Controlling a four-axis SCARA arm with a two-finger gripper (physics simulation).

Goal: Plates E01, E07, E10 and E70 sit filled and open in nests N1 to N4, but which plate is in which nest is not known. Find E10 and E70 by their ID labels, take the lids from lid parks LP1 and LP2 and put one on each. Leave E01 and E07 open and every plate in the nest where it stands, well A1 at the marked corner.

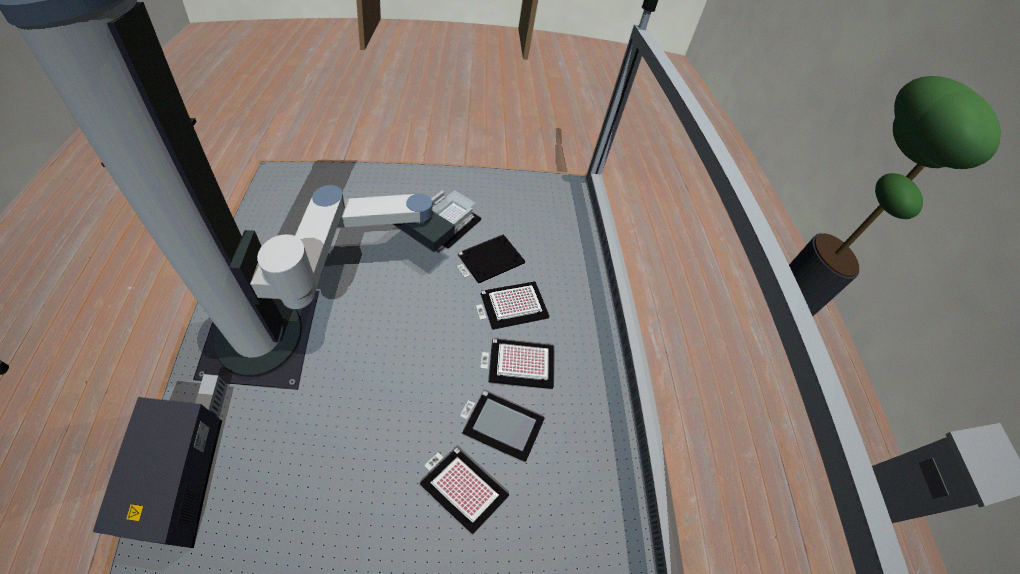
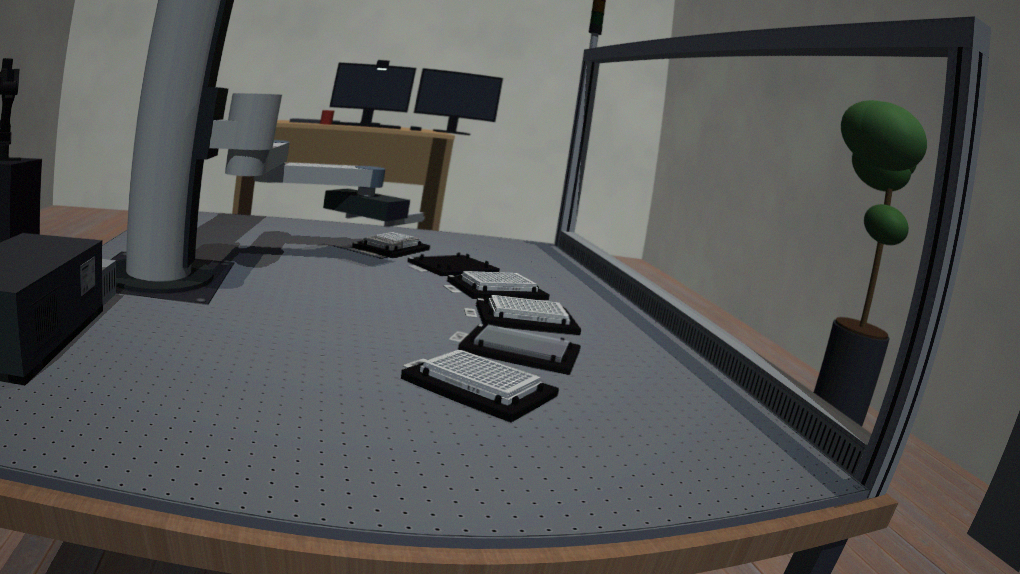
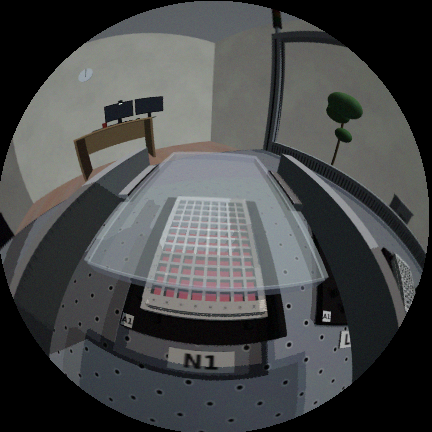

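Where they show: gripper, fingertip midpoint: [image 1: 456,201] [image 3: 212,157]; arm's base, link origin: [image 1: 259,336] [image 2: 158,280].
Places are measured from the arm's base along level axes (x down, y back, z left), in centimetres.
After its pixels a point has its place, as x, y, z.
Observation:
My gripper [image 1: 456,207] @(-9.7, -53.0, 44.4) [image 2: 400,216] @(-9.7, -53.0, 44.4) [image 3: 212,157] @(-9.7, -53.0, 44.4) is shut on a clear lid [image 3: 215,167] @(-9.2, -52.7, 43.6) and holds it level, apart from and above the open plate [image 2: 392,239] @(-3.8, -51.3, 40.9) [image 3: 207,302] @(-3.9, -48.3, 38.0) in nest N1 [image 3: 200,327] @(-2.5, -47.1, 37.0). That plate's ID cannot be read. Other open plates stand in N2 [image 1: 514,301] @(-3.7, -70.1, 12.7) [image 2: 499,281] @(-3.8, -69.8, 9.9), N3 [image 1: 522,361] @(-3.7, -71.3, -5.5) [image 2: 529,309] @(-3.9, -70.9, -7.9) and N4 [image 1: 465,488] @(-3.8, -56.9, -37.6) [image 2: 481,374] @(-3.7, -56.5, -38.7). The N4 plate's front label looks like E70; the N2 and N3 labels are too small to read surely. A lid [image 1: 504,423] @(-3.0, -66.2, -21.8) [image 2: 524,342] @(-3.1, -66.2, -23.0) lies in LP1. LP2 [image 1: 492,258] @(-2.3, -64.4, 28.8) [image 2: 452,264] @(-2.3, -63.8, 27.6) holds no lid.
The arm column [image 1: 192,185] @(-57.0, -7.7, -3.1) [image 2: 167,142] @(-27.0, -2.0, -7.2) stands at the left, with a dark control box [image 1: 160,471] @(-12.8, 8.7, -41.0) [image 2: 46,303] @(-9.1, 3.5, -46.8) near it. A framed screen [image 1: 616,285] @(-5.2, -100.4, 18.8) [image 2: 713,328] @(-6.0, -102.2, -18.4) runs along the right edge of the perforated table. LP2 lies between N1 and N2; LP1 lies between N3 and N4.

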